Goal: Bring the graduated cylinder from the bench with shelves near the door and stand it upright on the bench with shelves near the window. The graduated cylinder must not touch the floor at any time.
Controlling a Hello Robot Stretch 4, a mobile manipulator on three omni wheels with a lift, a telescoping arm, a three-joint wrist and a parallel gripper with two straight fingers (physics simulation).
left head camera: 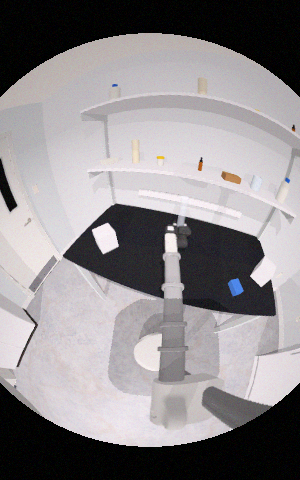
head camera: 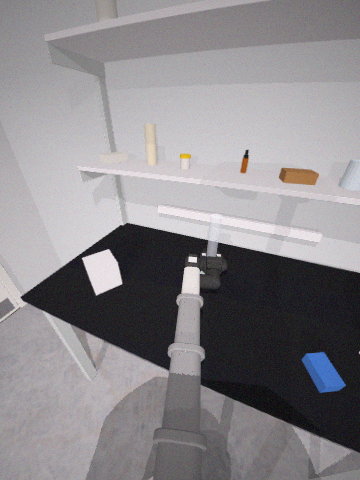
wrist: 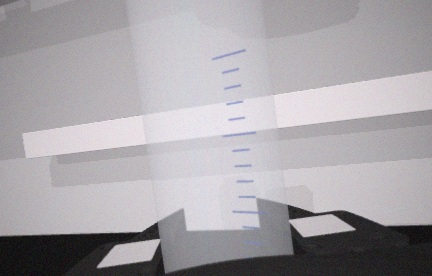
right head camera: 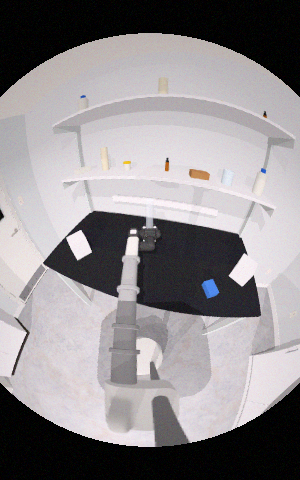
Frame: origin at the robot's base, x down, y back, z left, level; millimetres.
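Seen in the pictures: gripper, fingertip midpoint: (left head camera: pixel 178 220) (head camera: pixel 210 249) (wrist: pixel 222 223) (right head camera: pixel 148 223); robot's base at its link origin: (left head camera: pixel 154 350) (right head camera: pixel 141 354).
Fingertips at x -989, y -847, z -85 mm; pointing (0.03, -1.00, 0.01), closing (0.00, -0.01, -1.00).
Offsets run from my fingertips to a thing's middle. "spot": to the spot under its first point. Level surfaces: height alone.
The graduated cylinder @(dx -58, dy +68, dz -1 mm) (head camera: pixel 214 234) (left head camera: pixel 182 212) (right head camera: pixel 149 214) (wrist: pixel 200 165), clear with blue marks, stands upright near the back of the black-topped bench @(dx +103 mm) (head camera: pixel 270 310) (left head camera: pixel 135 265) (right head camera: pixel 170 275). A door (left head camera: pixel 22 220) shows to the left of this bench. My gripper (head camera: pixel 212 255) (left head camera: pixel 179 227) (right head camera: pixel 149 230) (wrist: pixel 222 223) is shut on the lower part of the cylinder, with one finger against each side in the wrist view. The cylinder's base is hidden behind the gripper. I cannot identify the bench near the window in these views.
A white block @(dx +38, dy +176, dz +488 mm) (head camera: pixel 102 271) lies left of the arm. A blue block @(dx +83, dy +477, dz -329 mm) (head camera: pixel 323 372) and another white block @(dx +38, dy +410, dz -585 mm) (right head camera: pixel 243 270) lie to the right. The lower shelf @(dx -354 mm) (head camera: pixel 200 178), above the bench, holds bottles, a yellow-lidded jar @(spot: dx -389, dy -125, dz +146 mm) (head camera: pixel 185 161) and a brown box @(spot: dx -381, dy +37, dz -280 mm) (head camera: pixel 298 176). A white rail (head camera: pixel 270 229) runs behind the cylinder.
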